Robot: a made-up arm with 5 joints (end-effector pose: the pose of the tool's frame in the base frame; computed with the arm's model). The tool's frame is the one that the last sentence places.
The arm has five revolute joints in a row. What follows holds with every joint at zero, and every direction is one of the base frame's. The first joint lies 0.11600 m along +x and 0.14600 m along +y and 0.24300 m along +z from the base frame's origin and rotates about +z. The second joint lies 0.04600 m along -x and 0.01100 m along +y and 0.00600 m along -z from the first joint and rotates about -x. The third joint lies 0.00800 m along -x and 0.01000 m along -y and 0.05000 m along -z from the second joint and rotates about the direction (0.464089, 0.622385, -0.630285). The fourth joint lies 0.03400 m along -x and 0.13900 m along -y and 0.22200 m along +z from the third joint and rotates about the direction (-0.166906, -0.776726, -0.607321). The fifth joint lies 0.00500 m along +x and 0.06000 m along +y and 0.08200 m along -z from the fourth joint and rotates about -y. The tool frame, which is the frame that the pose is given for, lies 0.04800 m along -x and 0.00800 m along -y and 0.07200 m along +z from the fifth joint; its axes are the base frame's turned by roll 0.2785, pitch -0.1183 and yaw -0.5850 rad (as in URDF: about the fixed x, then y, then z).
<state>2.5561 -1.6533 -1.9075 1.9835 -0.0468</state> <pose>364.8 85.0 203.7 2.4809 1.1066 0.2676</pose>
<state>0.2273 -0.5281 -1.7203 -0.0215 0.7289</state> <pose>-43.0 -32.0 206.0 -2.5008 -1.1620 -2.6596</pose>
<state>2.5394 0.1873 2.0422 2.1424 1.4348</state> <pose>446.7 203.9 190.1 -2.5813 -0.6066 -2.9537</pose>
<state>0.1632 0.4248 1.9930 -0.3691 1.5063</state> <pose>7.6 78.8 401.6 0.4531 -0.2734 -1.9225</pose>
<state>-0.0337 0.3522 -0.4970 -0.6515 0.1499</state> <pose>-82.4 124.4 439.2 -0.2959 -0.0200 0.0782</pose>
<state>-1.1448 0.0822 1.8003 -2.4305 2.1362</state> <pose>-247.8 239.0 425.0 -0.7942 1.4482 1.5874</pose>
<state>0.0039 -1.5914 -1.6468 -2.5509 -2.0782</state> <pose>-164.7 51.0 43.8 -2.5808 0.5514 -0.8318</pose>
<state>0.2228 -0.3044 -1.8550 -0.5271 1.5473</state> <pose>0.7 -77.1 225.0 -1.6181 -0.9717 -2.8956</pose>
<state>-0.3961 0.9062 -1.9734 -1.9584 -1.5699</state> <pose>-126.7 190.4 382.6 2.5623 -0.7106 -0.4565</pose>
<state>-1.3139 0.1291 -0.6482 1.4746 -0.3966</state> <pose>70.4 259.1 426.5 1.5179 -0.8685 -2.9652</pose>
